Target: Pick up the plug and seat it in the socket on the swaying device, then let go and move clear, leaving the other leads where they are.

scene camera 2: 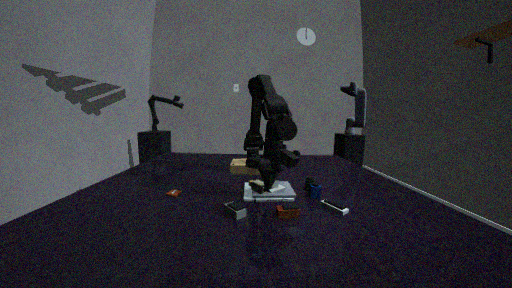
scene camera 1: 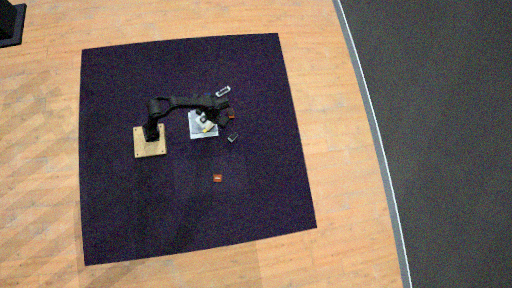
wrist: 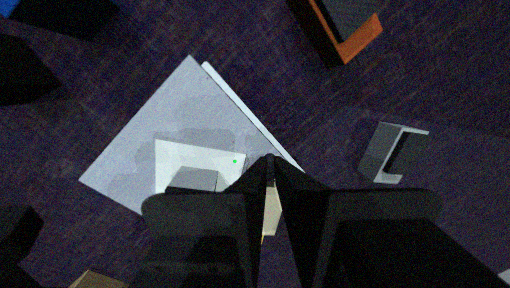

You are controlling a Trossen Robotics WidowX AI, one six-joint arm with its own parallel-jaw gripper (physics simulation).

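Note:
The cream plug (scene camera 1: 210, 126) (scene camera 2: 256, 182) (wrist: 272, 210) has a black rear stub and a yellow tip. It is low over the device, largely hidden by the fingers. My gripper (scene camera 1: 215, 121) (scene camera 2: 270, 189) (wrist: 269, 161) looks shut on its thin black stub; contact is hard to see. The body shows between the fingers in the wrist view. The device is a grey plate (wrist: 165, 110) over a pale base (scene camera 2: 272, 199), with a white panel (wrist: 167, 155) on top. The grey socket block (scene camera 1: 203, 119) (wrist: 195, 179) stands on that panel, left of the plug in the wrist view; its opening is hidden there.
Near the device are an orange block (scene camera 1: 231, 113) (scene camera 2: 288, 215) (wrist: 357, 45), a grey block (scene camera 1: 233, 137) (scene camera 2: 237, 212) (wrist: 372, 150), a white-edged block (scene camera 1: 223, 91) (scene camera 2: 345, 211), and a blue block (scene camera 2: 315, 192). An orange tile (scene camera 1: 217, 178) (scene camera 2: 174, 193) lies farther off. The arm's base is wooden (scene camera 1: 142, 150).

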